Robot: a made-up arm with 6 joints.
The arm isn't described. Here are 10 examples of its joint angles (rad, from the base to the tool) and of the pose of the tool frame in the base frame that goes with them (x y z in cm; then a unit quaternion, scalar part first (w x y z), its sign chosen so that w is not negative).
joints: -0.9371 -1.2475 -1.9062 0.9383 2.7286 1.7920
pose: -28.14 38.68 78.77 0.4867 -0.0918 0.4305 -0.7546
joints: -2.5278 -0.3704 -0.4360 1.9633 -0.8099 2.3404
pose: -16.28 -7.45 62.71 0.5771 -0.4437 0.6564 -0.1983
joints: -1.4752 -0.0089 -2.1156 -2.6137 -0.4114 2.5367
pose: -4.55 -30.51 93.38 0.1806 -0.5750 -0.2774 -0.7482
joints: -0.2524 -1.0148 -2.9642 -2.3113 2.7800 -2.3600
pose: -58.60 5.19 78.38 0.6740 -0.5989 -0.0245 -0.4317
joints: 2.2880 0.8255 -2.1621 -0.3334 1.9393 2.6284
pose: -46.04 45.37 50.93 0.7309 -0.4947 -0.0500 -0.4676
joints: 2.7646 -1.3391 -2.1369 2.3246 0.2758 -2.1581
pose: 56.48 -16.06 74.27 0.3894 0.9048 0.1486 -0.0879
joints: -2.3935 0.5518 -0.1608 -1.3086 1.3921 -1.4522
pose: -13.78 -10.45 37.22 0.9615 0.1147 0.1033 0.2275
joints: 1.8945 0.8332 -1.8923 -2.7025 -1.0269 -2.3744
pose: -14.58 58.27 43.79 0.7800 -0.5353 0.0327 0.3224
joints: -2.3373 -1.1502 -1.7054 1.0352 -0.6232 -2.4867
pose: 27.81 28.98 85.42 0.6927 0.6692 -0.2516 0.0950
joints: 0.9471 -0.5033 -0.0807 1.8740 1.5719 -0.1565
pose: 2.14 5.25 52.18 0.7430 0.0041 0.6250 0.2395
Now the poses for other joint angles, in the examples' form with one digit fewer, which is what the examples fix.
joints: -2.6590 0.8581 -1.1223 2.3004 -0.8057 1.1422
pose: -47.6 -21.3 30.5 0.948 -0.280 0.138 -0.067
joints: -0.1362 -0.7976 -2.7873 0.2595 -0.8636 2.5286
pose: -45.7 9.2 91.4 0.413 0.664 -0.371 0.501
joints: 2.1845 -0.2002 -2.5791 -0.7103 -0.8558 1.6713
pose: -5.8 3.0 104.3 0.331 0.890 0.068 0.308
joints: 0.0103 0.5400 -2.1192 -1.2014 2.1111 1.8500
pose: 53.8 -1.8 67.0 0.057 0.458 -0.140 0.876
